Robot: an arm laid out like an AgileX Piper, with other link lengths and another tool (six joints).
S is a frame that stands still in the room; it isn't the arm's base.
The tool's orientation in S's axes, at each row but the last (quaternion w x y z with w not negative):
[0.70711, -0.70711, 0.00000, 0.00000]
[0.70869, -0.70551, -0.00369, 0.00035]
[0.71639, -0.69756, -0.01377, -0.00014]
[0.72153, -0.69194, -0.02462, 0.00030]
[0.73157, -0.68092, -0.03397, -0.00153]
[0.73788, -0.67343, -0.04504, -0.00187]
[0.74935, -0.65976, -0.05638, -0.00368]
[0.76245, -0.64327, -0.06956, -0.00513]
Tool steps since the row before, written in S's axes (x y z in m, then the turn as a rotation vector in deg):
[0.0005, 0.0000, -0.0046, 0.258, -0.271, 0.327]
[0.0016, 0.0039, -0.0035, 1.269, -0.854, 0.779]
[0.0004, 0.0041, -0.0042, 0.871, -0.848, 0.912]
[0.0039, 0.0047, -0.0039, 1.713, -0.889, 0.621]
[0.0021, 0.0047, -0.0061, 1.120, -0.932, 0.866]
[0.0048, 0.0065, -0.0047, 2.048, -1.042, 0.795]
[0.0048, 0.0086, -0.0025, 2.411, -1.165, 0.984]
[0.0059, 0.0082, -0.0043, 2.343, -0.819, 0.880]
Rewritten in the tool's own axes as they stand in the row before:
[0.0005, 0.0046, 0.0000, 0.258, -0.327, -0.271]
[0.0016, 0.0035, 0.0039, 1.268, -0.777, -0.858]
[0.0004, 0.0043, 0.0040, 0.873, -0.917, -0.840]
[0.0039, 0.0042, 0.0044, 1.702, -0.600, -0.924]
[0.0020, 0.0065, 0.0042, 1.121, -0.876, -0.921]
[0.0048, 0.0056, 0.0057, 2.034, -0.757, -1.096]
[0.0051, 0.0040, 0.0078, 2.403, -0.931, -1.223]
[0.0060, 0.0062, 0.0068, 2.352, -0.776, -0.894]

